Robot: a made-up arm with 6 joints.
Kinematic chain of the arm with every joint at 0, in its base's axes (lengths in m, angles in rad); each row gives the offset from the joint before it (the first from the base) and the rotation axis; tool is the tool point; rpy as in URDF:
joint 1: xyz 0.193 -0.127 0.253 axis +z
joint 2: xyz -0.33 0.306 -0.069 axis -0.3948 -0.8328 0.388
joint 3: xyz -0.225 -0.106 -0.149 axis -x
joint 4: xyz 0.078 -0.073 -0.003 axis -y
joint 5: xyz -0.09 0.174 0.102 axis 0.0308 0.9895 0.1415
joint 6: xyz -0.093 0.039 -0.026 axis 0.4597 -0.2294 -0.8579
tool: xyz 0.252 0.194 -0.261 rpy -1.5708 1.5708 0
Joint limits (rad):
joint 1: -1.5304..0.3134
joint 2: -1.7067..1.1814
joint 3: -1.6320..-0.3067
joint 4: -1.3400..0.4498
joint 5: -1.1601..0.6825
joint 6: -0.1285..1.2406
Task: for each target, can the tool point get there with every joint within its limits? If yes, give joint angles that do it. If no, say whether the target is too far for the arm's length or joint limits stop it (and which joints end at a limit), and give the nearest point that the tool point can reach.
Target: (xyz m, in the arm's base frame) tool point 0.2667 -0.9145 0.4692
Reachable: no: joint limits stop it (at a limit: joint 1, joint 3, joint 4, joint 5) | nearest point 0.0356 -0.3456 0.2925 | short by 0.639 m
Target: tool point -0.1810 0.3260 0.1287
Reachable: yes | joints 0.0752 -0.6497 -1.0633 -1.0588 -0.3250 0.8191
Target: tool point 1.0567 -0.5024 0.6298
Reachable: no: joint limits stop it (at a limit: joint 1, joint 2, joint 5, joint 6) | nearest point 0.7460 0.0235 0.4503 | short by 0.637 m
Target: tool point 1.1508 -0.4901 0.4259
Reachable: no: joint limits stop it (at a limit: joint 1, joint 2, joint 4, joint 5, joint 6) | nearest point 0.7805 0.0388 0.4279 | short by 0.646 m
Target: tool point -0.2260 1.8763 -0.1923
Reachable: no: too far | nearest point -0.0018 0.8045 0.0670 | short by 1.125 m
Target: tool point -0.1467 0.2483 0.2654
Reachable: yes | joints 0.0570 0.5935 -1.2294 -0.2823 -0.4659 0.3220
